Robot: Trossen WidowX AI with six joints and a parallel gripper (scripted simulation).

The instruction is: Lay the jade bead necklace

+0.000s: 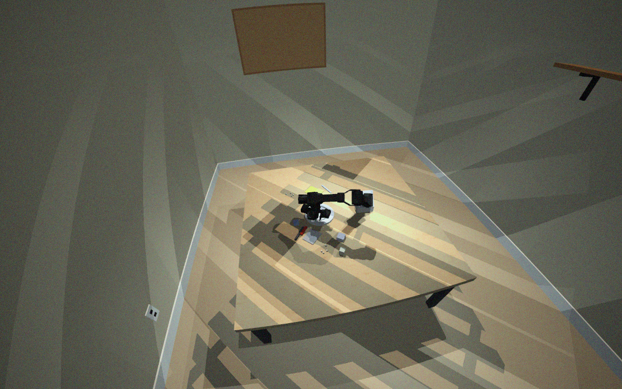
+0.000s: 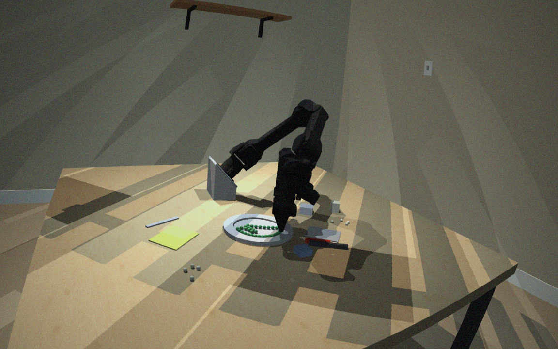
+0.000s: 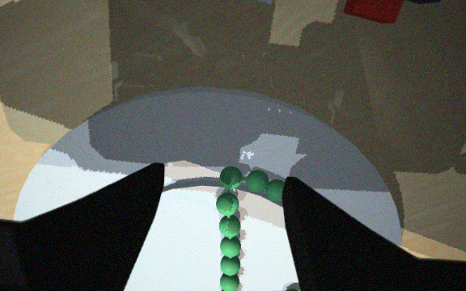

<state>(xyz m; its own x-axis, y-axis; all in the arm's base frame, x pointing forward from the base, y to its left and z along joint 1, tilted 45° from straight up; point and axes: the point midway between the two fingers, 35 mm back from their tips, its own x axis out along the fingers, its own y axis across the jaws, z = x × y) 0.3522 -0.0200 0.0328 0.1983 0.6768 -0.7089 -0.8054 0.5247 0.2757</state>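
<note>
Now: the round grey bead board 40 mm behind my gripper tip, 50 mm to the right of it and 10 mm below it. The rest, counted from my gripper tip: grey plate: 60 mm ahead, 110 mm to the left, 20 mm below; blue block: 130 mm ahead, 20 mm to the right, 10 mm below; red and black pen: 110 mm ahead, 60 mm to the left, 10 mm below.
</note>
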